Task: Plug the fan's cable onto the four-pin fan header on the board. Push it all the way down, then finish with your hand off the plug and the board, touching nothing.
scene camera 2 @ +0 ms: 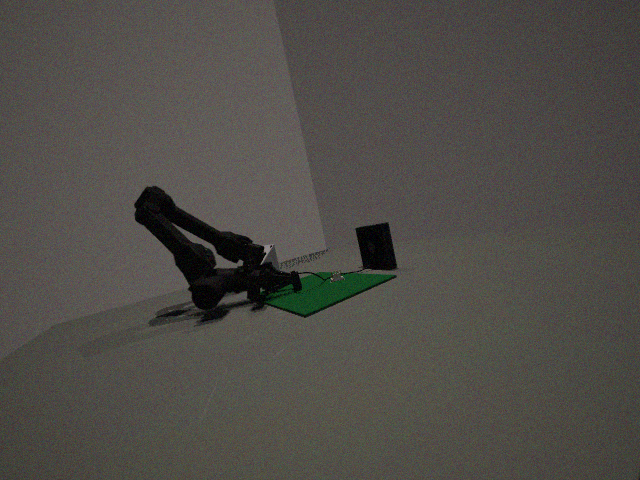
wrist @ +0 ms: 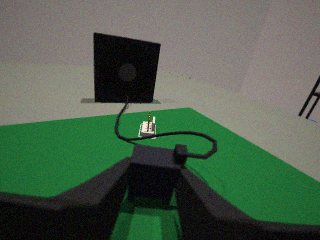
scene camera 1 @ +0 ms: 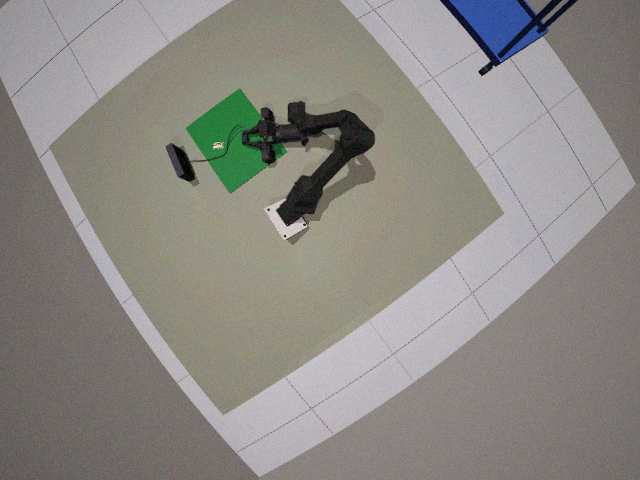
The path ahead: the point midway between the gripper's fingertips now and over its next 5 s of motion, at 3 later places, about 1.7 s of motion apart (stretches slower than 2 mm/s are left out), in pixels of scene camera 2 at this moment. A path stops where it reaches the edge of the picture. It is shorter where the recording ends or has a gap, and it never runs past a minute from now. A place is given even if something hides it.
My gripper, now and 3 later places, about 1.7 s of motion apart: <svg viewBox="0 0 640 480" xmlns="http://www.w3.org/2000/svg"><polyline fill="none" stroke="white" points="296,278 261,263 264,272 284,228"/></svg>
